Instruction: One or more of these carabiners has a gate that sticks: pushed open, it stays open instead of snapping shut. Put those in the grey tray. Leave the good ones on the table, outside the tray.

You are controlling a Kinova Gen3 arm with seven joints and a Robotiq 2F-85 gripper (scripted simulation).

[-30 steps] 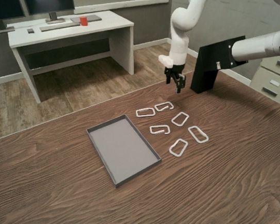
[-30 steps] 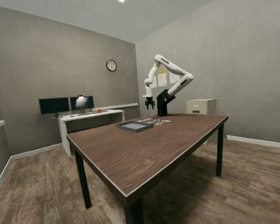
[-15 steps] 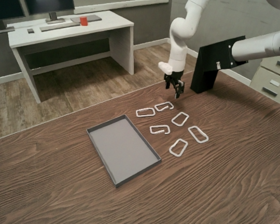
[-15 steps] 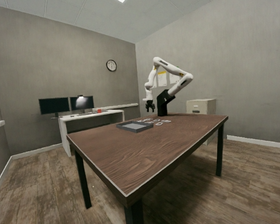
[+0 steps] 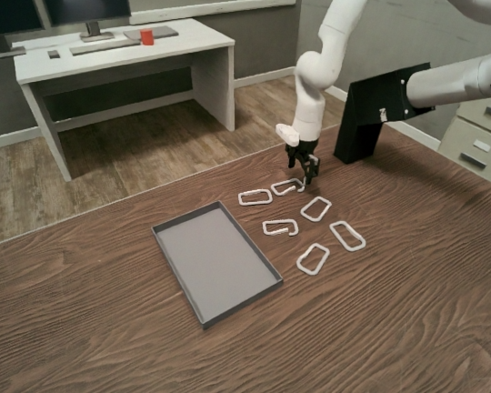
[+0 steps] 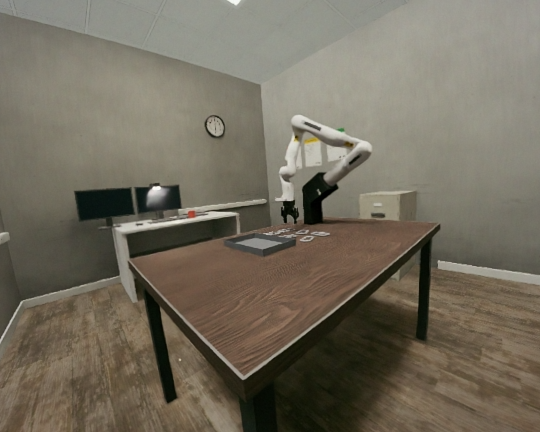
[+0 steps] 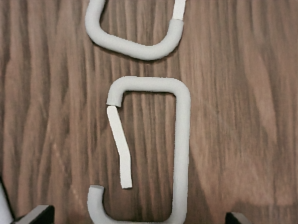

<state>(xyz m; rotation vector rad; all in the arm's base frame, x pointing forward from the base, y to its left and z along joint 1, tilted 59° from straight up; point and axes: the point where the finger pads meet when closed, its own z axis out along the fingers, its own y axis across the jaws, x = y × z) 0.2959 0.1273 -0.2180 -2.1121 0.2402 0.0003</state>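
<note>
Right now my hand is 350 mm short of the grey tray, 100 mm to the right of it and 40 mm above it.
</note>
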